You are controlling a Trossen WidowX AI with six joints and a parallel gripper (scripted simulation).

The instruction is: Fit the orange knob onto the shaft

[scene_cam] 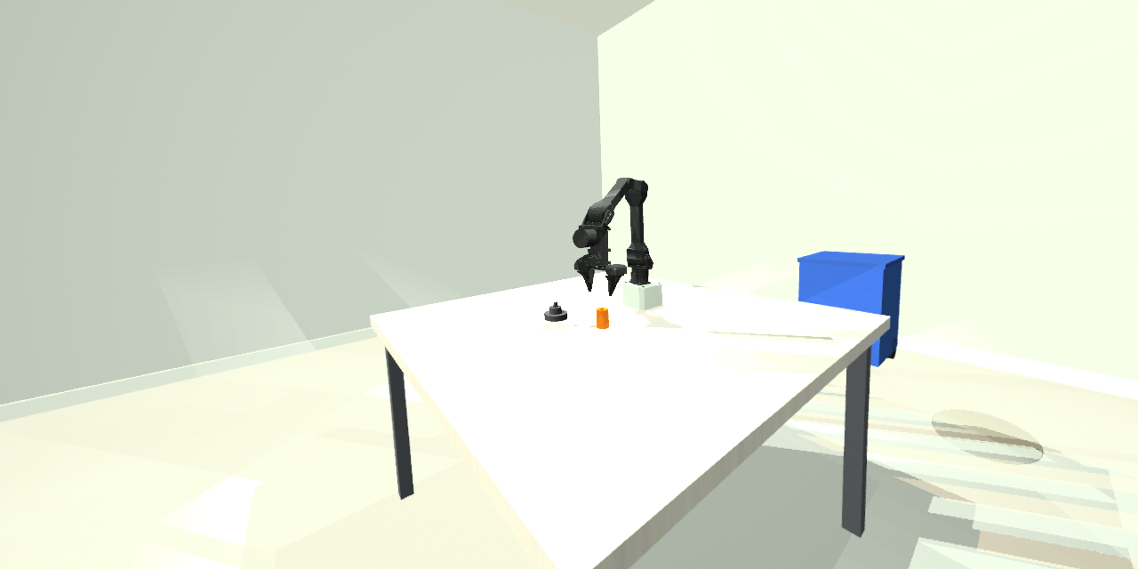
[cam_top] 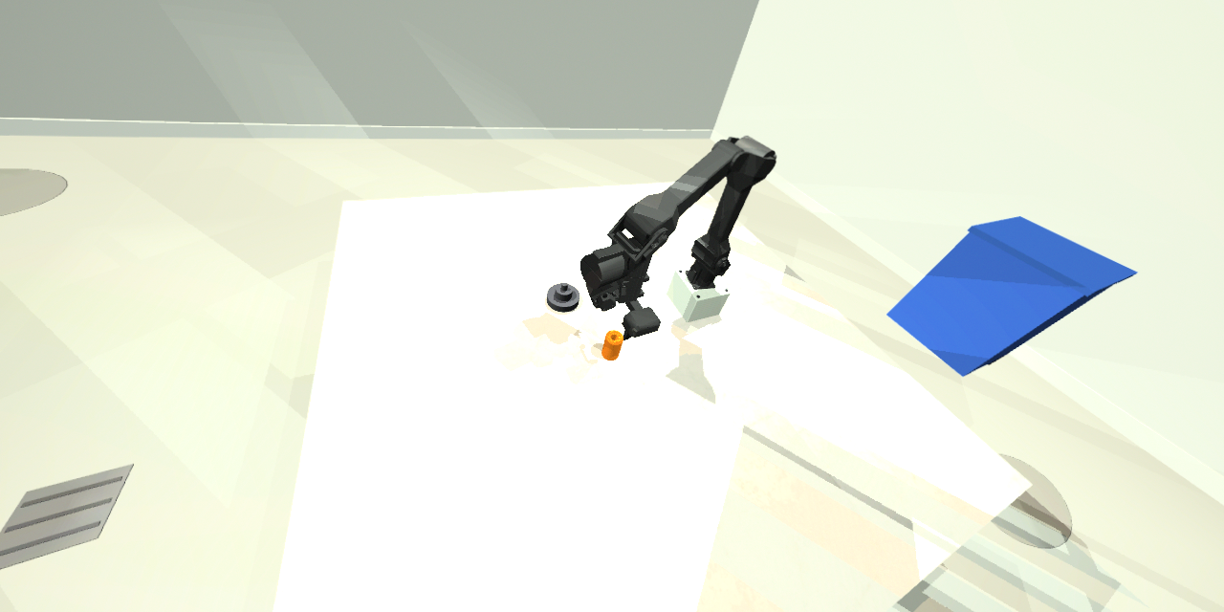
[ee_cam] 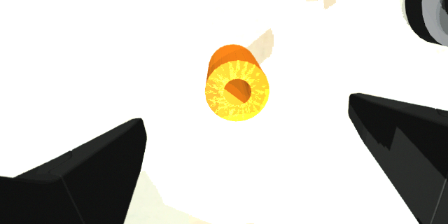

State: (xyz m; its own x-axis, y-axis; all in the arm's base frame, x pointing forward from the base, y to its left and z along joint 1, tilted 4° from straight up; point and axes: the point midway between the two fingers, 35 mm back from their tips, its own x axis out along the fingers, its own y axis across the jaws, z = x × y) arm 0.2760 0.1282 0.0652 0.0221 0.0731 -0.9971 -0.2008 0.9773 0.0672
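Now: gripper tip 1 cm past the orange knob and 8 cm above it. From my gripper tip the other things lie so: round pedestal: 7 cm ahead, 18 cm to the right, 8 cm below.
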